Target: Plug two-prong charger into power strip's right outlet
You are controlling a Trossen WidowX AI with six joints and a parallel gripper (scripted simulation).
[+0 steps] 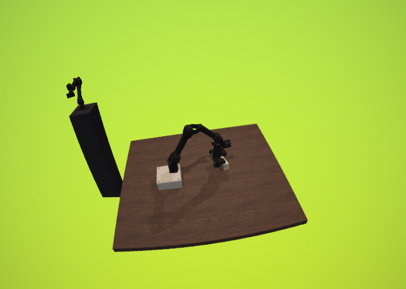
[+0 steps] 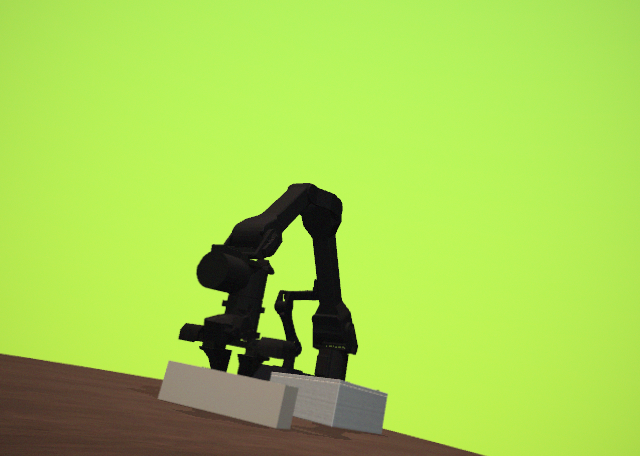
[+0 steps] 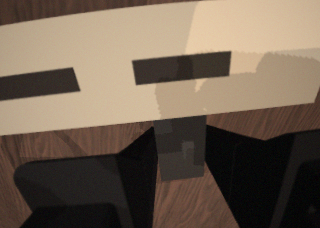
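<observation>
Right now my gripper tip is 2 cm short of the charger, 1 cm to the right of it and 1 cm below it.
</observation>
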